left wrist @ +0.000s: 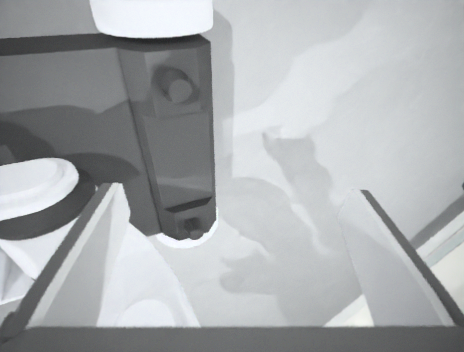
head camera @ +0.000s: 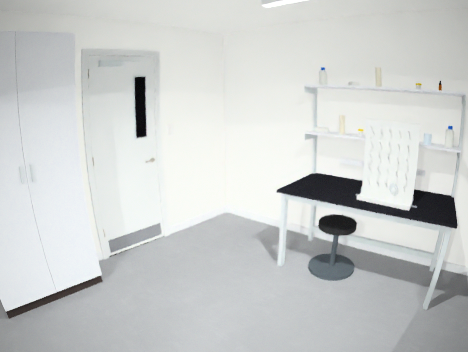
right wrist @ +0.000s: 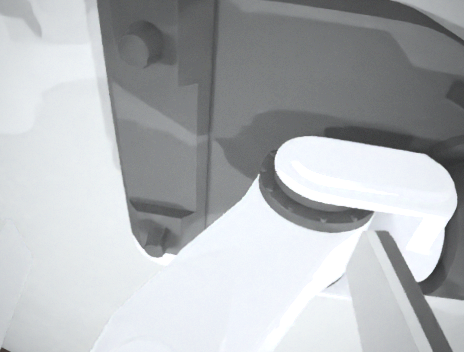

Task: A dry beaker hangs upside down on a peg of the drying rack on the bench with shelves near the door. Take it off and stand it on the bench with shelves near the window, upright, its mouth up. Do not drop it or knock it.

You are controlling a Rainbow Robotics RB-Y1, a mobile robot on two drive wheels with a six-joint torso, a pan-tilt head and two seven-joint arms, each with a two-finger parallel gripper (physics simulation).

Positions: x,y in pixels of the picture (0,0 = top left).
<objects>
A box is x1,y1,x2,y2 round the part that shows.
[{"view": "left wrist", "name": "my left gripper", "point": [237,200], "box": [0,183,463,351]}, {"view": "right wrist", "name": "my right gripper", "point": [187,246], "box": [0,219,452,351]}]
</objects>
